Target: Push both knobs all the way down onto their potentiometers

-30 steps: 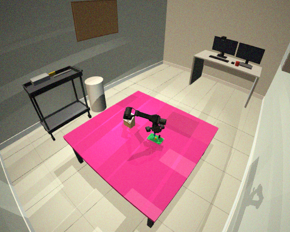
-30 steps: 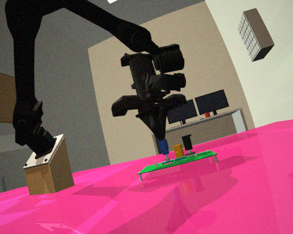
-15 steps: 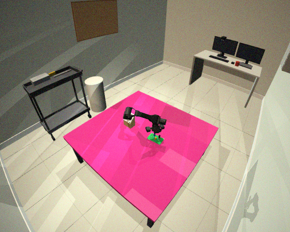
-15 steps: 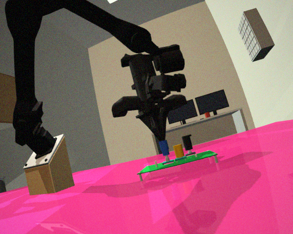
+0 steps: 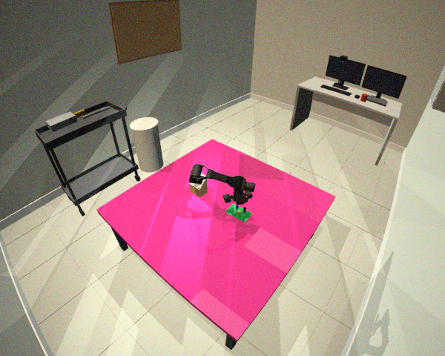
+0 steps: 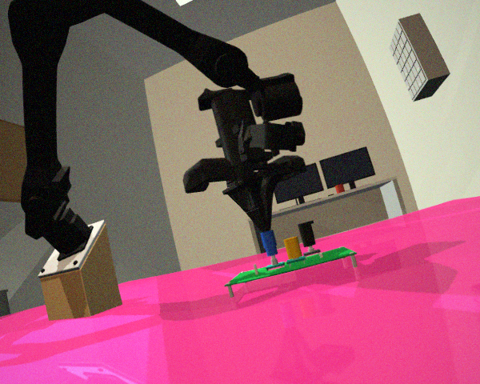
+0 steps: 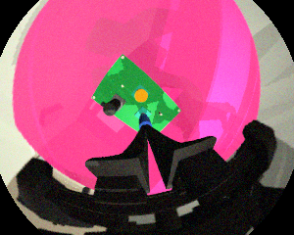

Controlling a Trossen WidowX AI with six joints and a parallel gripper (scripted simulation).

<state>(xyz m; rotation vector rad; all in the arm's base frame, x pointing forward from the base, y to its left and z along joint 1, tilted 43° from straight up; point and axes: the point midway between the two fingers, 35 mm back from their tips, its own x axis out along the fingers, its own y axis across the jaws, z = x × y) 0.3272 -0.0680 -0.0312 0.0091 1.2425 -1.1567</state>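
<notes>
Right now the black knob is 50 mm ahead of my gripper tip, 20 mm below it and 10 mm to the left of it. Also, from my gripper tip: blue knob (20 mm below).
</notes>
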